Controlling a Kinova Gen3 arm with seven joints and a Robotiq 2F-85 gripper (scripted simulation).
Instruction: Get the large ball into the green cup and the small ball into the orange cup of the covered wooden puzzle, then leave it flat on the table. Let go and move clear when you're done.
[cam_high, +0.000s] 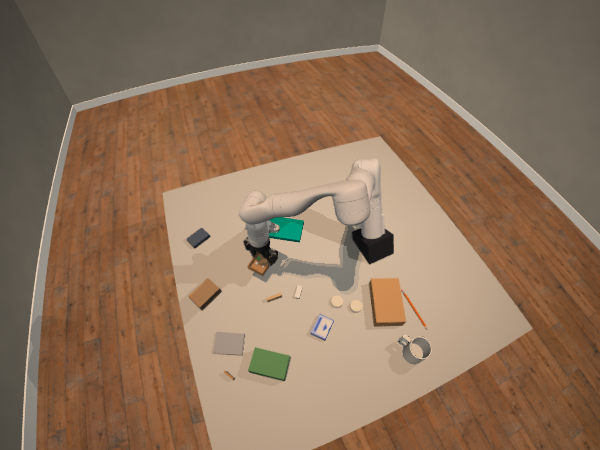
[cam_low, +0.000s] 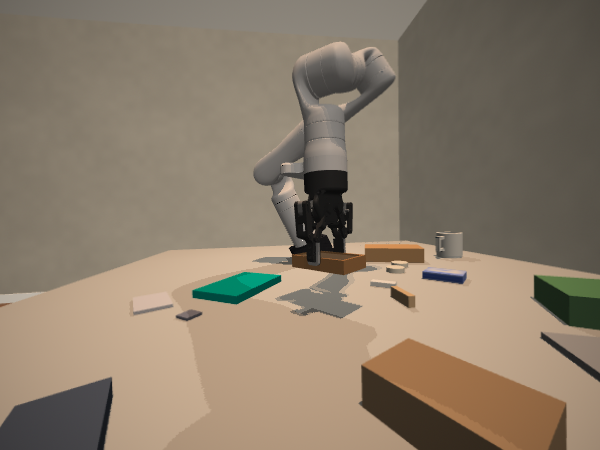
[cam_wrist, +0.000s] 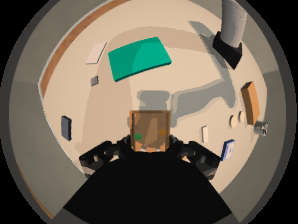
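Now: hand 2 cm above the covered wooden puzzle. The rest, counted from my hand: teal slab: 12 cm behind, 18 cm to the right, 8 cm below; white block: 11 cm behind, 14 cm to the left, 9 cm below; small wooden block: 1 cm behind, 14 cm to the left, 8 cm below.
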